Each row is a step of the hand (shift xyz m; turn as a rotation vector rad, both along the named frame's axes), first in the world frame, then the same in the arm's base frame.
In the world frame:
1: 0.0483 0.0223 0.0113 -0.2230 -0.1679 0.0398
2: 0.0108 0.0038 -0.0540 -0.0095 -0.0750 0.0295
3: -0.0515 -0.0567 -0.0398 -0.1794 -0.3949 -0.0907
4: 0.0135 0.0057 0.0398 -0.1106 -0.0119 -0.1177
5: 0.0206 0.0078 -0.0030 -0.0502 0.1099 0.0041
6: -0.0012 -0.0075 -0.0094 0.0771 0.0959 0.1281
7: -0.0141 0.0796 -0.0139 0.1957 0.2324 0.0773
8: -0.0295 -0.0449 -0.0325 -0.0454 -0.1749 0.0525
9: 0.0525 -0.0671 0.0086 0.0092 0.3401 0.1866
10: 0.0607 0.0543 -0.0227 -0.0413 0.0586 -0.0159
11: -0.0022 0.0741 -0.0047 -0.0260 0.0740 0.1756
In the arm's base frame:
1: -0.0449 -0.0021 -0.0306 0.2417 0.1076 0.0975
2: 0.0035 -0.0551 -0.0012 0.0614 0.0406 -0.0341
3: 0.0818 -0.0202 0.0186 0.4410 0.0026 -0.0429
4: -0.0202 0.0350 -0.0129 0.0902 -0.0894 0.1006
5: -0.0160 -0.0082 -0.0131 -0.0692 -0.0003 0.0991
6: 0.0090 -0.0078 -0.0018 -0.1470 0.0951 -0.0297
7: -0.0572 -0.0212 0.0548 -0.3088 0.0029 -0.0538
8: 0.0595 -0.0193 0.0053 0.1581 0.0838 -0.0581
9: 0.0291 0.0064 -0.0803 -0.3330 0.1332 0.1481
10: -0.0704 -0.0419 -0.0208 -0.0258 -0.0147 0.0672
11: -0.0604 -0.0140 0.0408 -0.0888 0.1656 0.0411

